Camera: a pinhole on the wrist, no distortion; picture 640 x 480 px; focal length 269.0 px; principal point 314.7 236.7 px. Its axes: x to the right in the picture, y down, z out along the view. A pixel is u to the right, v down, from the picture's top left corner.
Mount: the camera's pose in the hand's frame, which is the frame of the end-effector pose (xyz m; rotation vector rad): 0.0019 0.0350 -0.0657 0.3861 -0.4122 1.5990
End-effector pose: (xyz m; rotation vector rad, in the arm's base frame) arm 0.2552 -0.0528 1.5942 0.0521 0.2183 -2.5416
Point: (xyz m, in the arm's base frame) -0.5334 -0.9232 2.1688
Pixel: outside the picture
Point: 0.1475 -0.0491 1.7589
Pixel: 312.6 161.9
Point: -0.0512 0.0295 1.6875
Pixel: 113.8 45.1
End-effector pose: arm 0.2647 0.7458 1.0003 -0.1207 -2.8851 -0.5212
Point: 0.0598 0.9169 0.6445
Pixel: 444.5 149.4
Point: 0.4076 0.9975 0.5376
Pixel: 513.3 360.7
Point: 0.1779 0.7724 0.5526
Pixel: 362.9 240.4
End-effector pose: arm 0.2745 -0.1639 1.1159 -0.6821 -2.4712 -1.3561
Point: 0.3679 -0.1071 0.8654
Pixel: 320.4 396.8
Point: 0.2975 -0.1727 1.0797
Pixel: 295.8 350.7
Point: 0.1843 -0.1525 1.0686
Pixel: 215.4 129.7
